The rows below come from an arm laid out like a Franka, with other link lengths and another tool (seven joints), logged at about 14 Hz.
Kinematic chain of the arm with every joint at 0, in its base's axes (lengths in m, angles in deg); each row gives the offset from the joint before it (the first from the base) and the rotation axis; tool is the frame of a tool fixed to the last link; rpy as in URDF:
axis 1: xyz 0 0 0.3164 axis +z
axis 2: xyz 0 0 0 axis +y
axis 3: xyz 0 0 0.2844 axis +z
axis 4: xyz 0.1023 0 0 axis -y
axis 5: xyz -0.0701 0 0.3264 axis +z
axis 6: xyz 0 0 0 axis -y
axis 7: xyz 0.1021 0 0 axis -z
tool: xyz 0.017 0.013 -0.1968 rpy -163.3 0 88.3
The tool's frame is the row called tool.
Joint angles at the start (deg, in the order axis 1, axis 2, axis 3, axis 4, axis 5, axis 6, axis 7): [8.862 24.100 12.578 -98.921 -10.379 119.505 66.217]
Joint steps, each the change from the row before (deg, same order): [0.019 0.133 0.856 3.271 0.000 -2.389 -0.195]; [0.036 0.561 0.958 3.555 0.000 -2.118 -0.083]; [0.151 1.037 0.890 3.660 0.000 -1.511 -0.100]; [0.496 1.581 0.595 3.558 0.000 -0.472 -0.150]
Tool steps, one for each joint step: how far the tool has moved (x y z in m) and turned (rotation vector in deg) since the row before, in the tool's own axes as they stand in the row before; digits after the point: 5 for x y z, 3 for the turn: [0.00980 -0.00612 -0.01879 -0.268 0.639 -0.705]; [0.01146 -0.00626 -0.01706 -0.165 0.860 -0.732]; [0.01324 -0.00550 -0.01396 -0.115 1.127 -0.867]; [0.01585 -0.00444 -0.00892 -0.167 1.466 -1.110]
